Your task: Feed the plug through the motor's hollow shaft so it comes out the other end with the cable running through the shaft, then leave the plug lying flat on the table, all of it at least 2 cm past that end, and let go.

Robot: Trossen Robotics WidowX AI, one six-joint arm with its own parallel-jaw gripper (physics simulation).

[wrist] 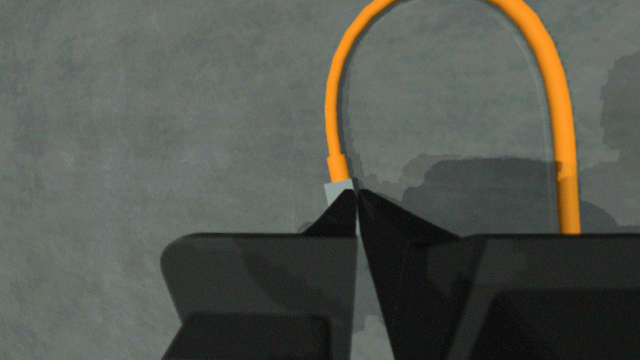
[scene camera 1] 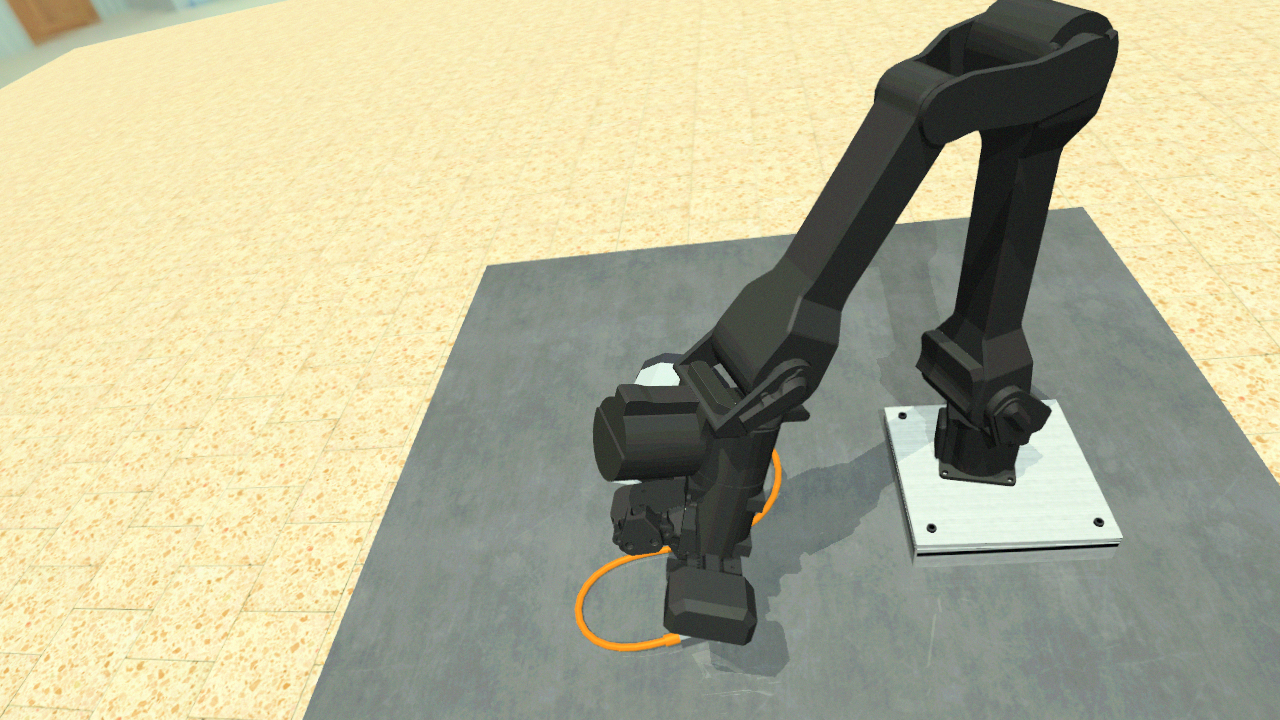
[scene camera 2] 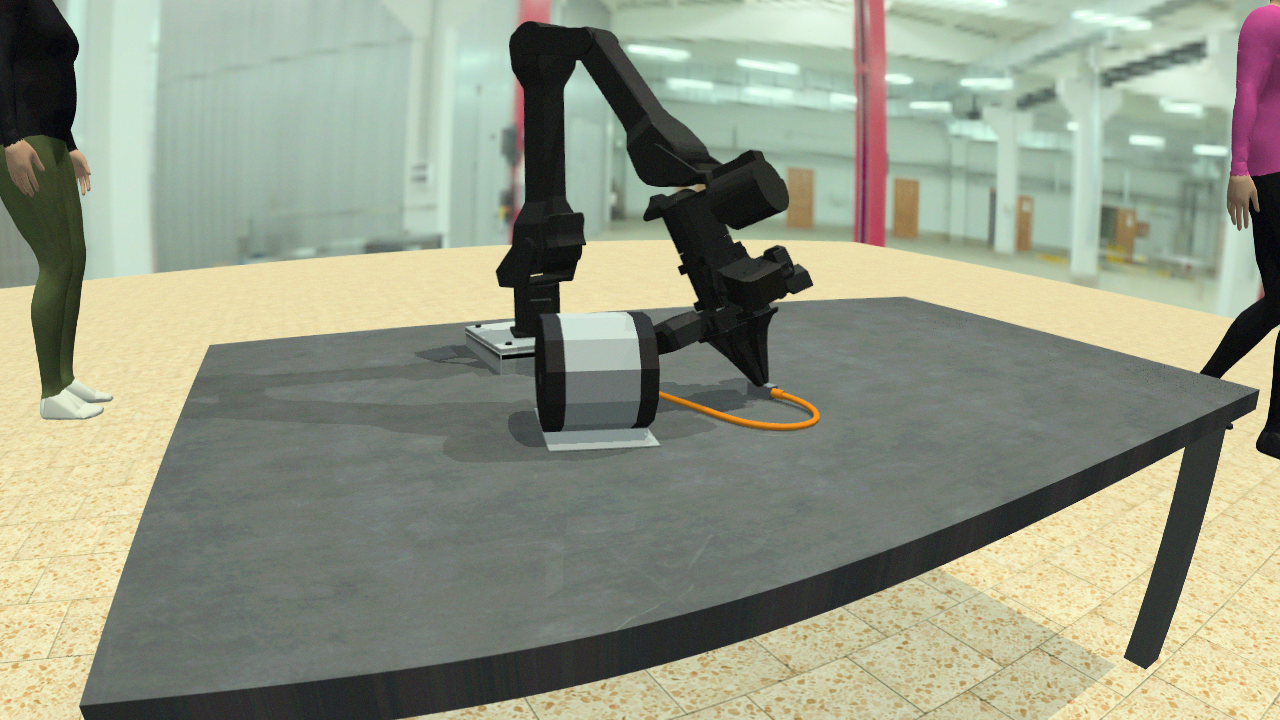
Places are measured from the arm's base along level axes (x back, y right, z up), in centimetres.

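Where they show: gripper, fingertip midpoint: (wrist: pixel 354 198) (scene camera 2: pixel 762 384); arm's base at its link origin: (scene camera 1: pixel 975 456).
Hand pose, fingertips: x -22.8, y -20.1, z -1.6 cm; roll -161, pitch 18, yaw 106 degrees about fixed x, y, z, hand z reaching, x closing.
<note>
Things, the pixels of their top centre, and the offset from my fingertips. "pt": a spot on its surface instead. Level surfaces: height alone.
- grey plug at its top centre: (wrist: pixel 343 211) (scene camera 1: pixel 695 627) (scene camera 2: pixel 762 383) dz -0.1, dx +0.8, dy -0.3 cm
- orange cable at a spot on its surface: (wrist: pixel 332 100) pt dz -0.7, dx -4.3, dy -2.5 cm
- white motor with black ends, top centre: (scene camera 2: pixel 593 314) (scene camera 1: pixel 666 385) dz +8.7, dx -5.5, dy +19.0 cm
- dark table at its surface level: dz -1.5 cm
- pale plate at its top centre: (scene camera 2: pixel 593 425) dz -1.3, dx -5.8, dy +19.0 cm
The grey plug (scene camera 1: pixel 685 637) (scene camera 2: pixel 770 385) (wrist: pixel 337 190) lies on the table at the end of the orange cable (scene camera 1: pixel 581 608) (scene camera 2: pixel 760 425) (wrist: pixel 332 100), partly hidden by the fingers. My gripper (scene camera 2: pixel 763 385) (wrist: pixel 354 198) points down at the plug and is shut, with its tips almost touching. In the wrist view the left finger covers part of the plug, and a thin strip of light grey shows through the slit below the tips. The white motor with black ends (scene camera 1: pixel 657 374) (scene camera 2: pixel 601 371) stands apart from the gripper, mostly hidden by the arm in scene camera 1.
The cable curves in a loop on the dark table (scene camera 1: pixel 537 358) (scene camera 2: pixel 402 537) and passes out of sight near the motor's right end in scene camera 2. A pale plate (scene camera 2: pixel 599 441) lies under the motor. The arm's metal base plate (scene camera 1: pixel 1011 528) (scene camera 2: pixel 483 338) is bolted to the table.
</note>
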